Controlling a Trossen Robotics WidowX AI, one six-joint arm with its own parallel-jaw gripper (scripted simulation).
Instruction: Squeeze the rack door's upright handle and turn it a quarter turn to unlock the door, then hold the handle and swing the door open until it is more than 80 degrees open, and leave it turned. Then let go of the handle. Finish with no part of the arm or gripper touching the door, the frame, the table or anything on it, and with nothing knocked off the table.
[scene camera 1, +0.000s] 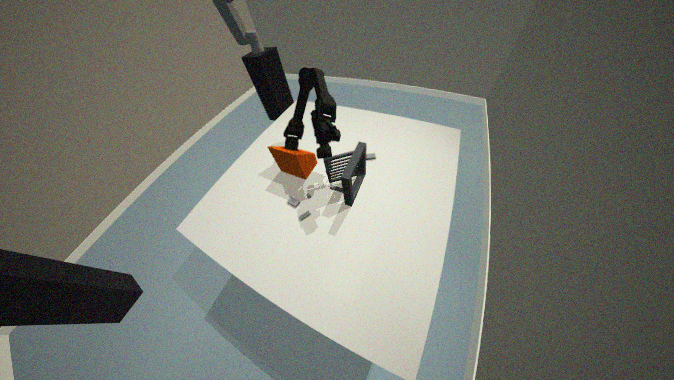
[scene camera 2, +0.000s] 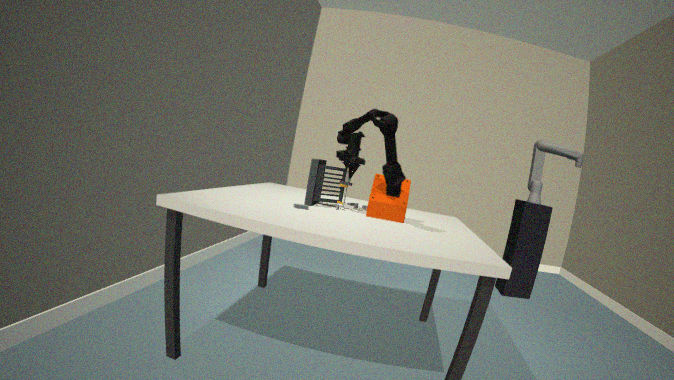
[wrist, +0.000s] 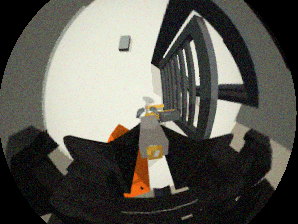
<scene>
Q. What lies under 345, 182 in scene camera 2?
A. A slatted door.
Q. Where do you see a slatted door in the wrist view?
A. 172, 93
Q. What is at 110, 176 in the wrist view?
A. My gripper.
</scene>
